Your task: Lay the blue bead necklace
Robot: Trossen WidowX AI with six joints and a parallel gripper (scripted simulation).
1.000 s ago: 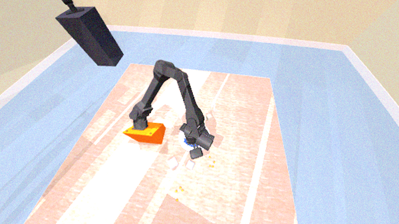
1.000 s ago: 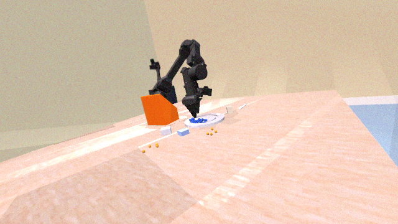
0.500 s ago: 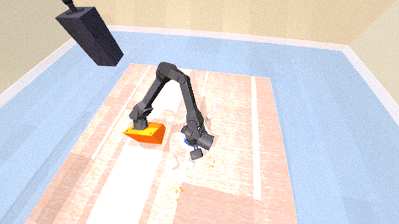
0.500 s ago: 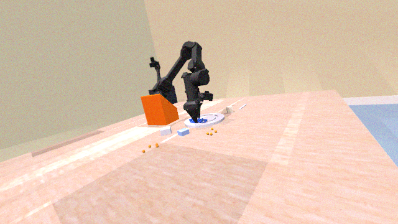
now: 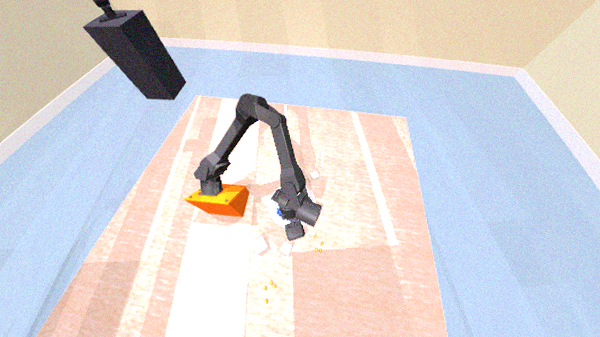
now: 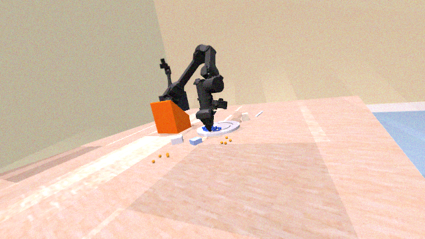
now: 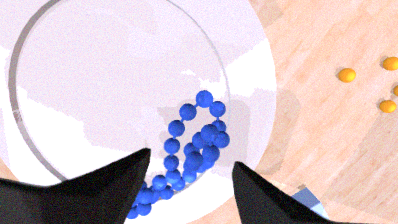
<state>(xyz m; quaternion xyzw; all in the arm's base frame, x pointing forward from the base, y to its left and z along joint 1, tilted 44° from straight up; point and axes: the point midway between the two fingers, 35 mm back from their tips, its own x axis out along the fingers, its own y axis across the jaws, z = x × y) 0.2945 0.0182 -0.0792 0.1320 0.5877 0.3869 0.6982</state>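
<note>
Now: gripper tip 6 cm to the right of the round white bead board and 1 cm above it. From my gripper tip the other things lie so: white block: 11 cm to the right, 10 cm behind; light blue cube: 11 cm to the right, 1 cm below; beige cube: 19 cm to the left, 9 cm ahead.
</note>
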